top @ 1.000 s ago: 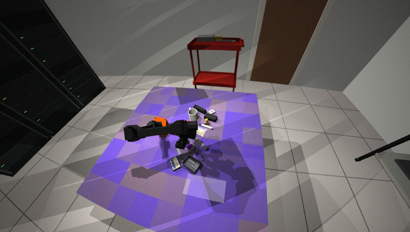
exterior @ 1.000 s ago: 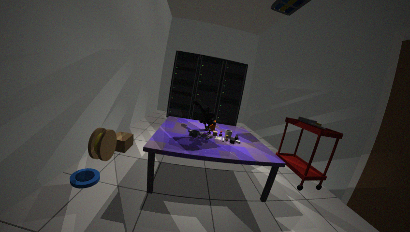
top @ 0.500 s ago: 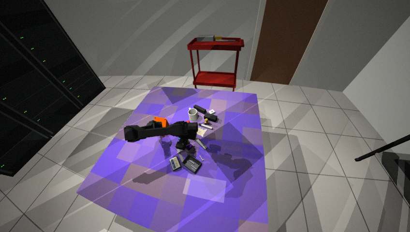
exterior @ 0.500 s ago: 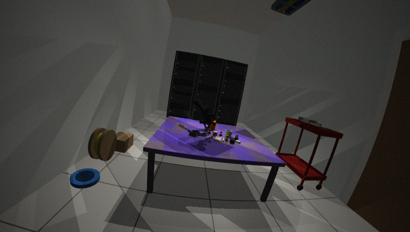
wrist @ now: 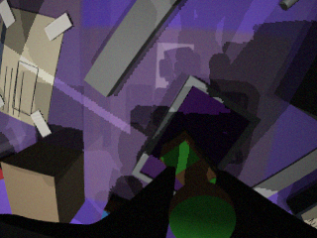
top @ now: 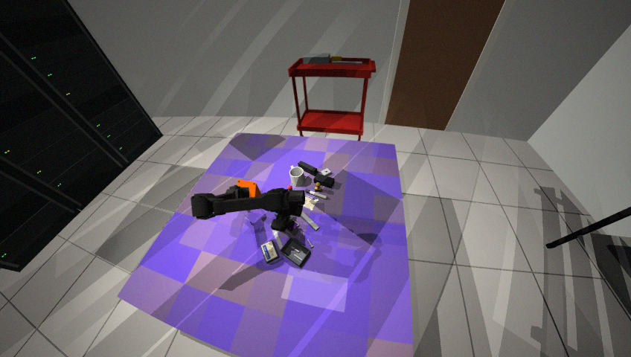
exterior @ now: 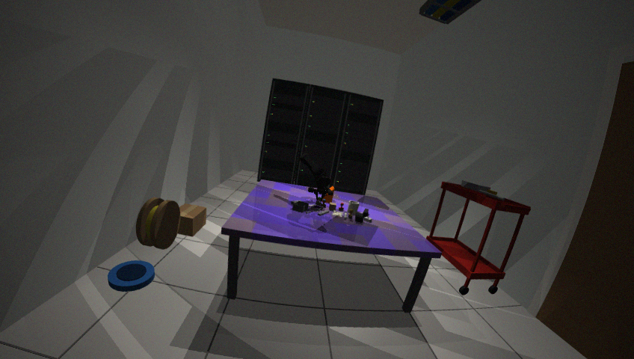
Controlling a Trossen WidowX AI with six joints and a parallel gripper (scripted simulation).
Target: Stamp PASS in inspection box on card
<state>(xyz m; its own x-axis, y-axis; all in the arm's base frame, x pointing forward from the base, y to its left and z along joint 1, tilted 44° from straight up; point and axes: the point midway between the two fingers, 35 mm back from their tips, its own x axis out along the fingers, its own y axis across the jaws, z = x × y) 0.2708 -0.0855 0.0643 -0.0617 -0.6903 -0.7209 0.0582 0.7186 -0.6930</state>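
Now: the ink pad 5 cm below my gripper tip. From my gripper tip the other things lie so: grey bar 9 cm ahead, 5 cm below, 3 cm to the left; blue-knobbed stamp 8 cm behind, 6 cm to the left, 4 cm below; green-knobbed stamp right at my gripper tip.
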